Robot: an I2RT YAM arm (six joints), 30 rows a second.
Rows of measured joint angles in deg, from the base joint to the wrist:
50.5 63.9 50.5 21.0 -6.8 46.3
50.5 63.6 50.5 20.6 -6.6 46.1
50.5 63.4 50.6 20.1 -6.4 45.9
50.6 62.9 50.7 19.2 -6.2 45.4
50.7 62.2 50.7 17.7 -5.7 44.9
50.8 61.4 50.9 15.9 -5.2 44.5
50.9 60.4 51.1 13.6 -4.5 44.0
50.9 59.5 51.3 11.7 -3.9 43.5
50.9 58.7 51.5 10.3 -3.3 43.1
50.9 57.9 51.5 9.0 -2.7 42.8
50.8 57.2 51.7 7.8 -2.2 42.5
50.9 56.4 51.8 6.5 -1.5 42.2
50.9 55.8 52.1 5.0 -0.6 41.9
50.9 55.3 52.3 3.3 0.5 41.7
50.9 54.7 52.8 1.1 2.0 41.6
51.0 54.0 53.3 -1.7 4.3 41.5
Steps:
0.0 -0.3 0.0 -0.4 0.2 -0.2
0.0 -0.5 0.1 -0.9 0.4 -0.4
0.1 -1.0 0.2 -1.8 0.6 -0.9
0.2 -1.7 0.2 -3.3 1.1 -1.4
0.3 -2.5 0.4 -5.1 1.6 -1.8
0.4 -3.5 0.6 -7.4 2.3 -2.3
0.4 -4.4 0.8 -9.3 2.9 -2.8
0.4 -5.2 1.0 -10.7 3.5 -3.2
0.4 -6.0 1.0 -12.0 4.1 -3.5
0.3 -6.7 1.2 -13.2 4.6 -3.8
0.4 -7.5 1.3 -14.5 5.3 -4.1
0.4 -8.1 1.6 -16.0 6.2 -4.4
0.4 -8.6 1.8 -17.7 7.3 -4.6
0.4 -9.2 2.3 -19.9 8.8 -4.7
0.5 -9.9 2.8 -22.7 11.1 -4.8

